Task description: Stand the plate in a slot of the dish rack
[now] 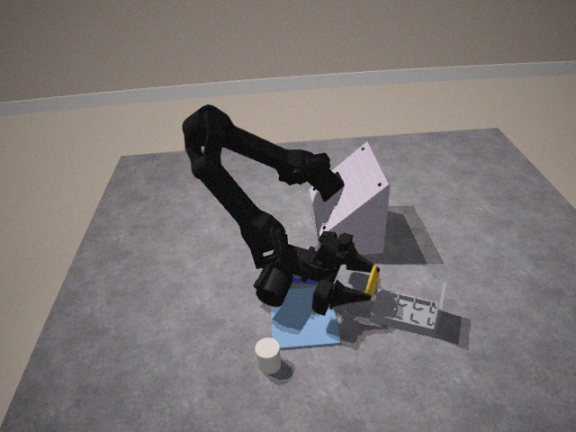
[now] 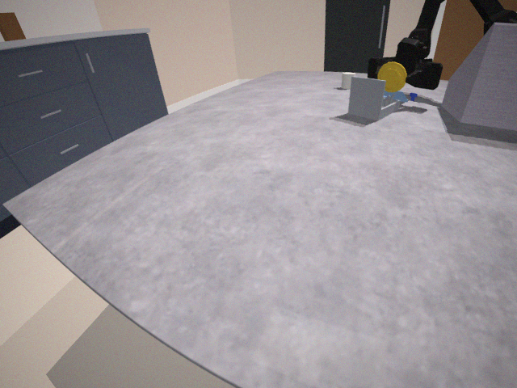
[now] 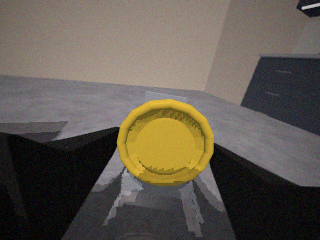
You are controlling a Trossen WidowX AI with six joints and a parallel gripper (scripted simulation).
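The grey dish rack is 30 mm ahead of my gripper tip, 60 mm to the left of it and 50 mm below it. The rest, counted from my gripper tip: light blue mat (150 mm to the right, 70 mm below); yellow plate (10 mm to the right); blue spoon (100 mm behind, 150 mm to the right, 70 mm below).
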